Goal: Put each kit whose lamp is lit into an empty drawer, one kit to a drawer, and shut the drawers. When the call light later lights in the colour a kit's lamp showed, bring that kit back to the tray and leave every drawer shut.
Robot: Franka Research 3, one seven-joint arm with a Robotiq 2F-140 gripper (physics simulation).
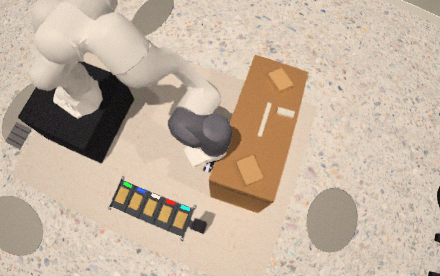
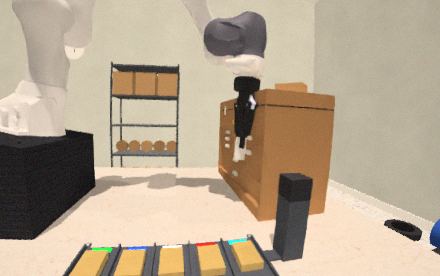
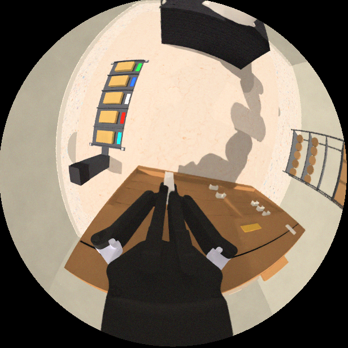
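A dark tray [image 1: 190, 221] [image 2: 189, 255] [image 3: 107, 105] on the floor holds several tan kits in a row. Their lamps are green [image 1: 127, 184], blue [image 1: 140, 190], white [image 1: 155, 196], red [image 1: 170, 202] and cyan [image 1: 185, 207]. The call light post [image 1: 198, 225] [image 2: 293, 213] [image 3: 87, 168] at the tray's end is dark. My gripper [image 1: 208, 167] [image 2: 238, 154] [image 3: 168, 181] is shut and empty. It points down close in front of the brown drawer cabinet [image 1: 270, 142] [image 2: 291, 142] [image 3: 207, 220], at mid height beside a white handle [image 2: 247, 151]. I cannot tell whether any drawer is ajar.
Two tan boxes [image 1: 280, 79] [image 1: 249, 170] and two white bars [image 1: 264, 119] [image 1: 284, 112] lie on the cabinet top. The black robot pedestal [image 1: 80, 124] [image 2: 62, 166] stands left. A shelf rack [image 2: 110, 115] [image 3: 324, 136] stands by the back wall.
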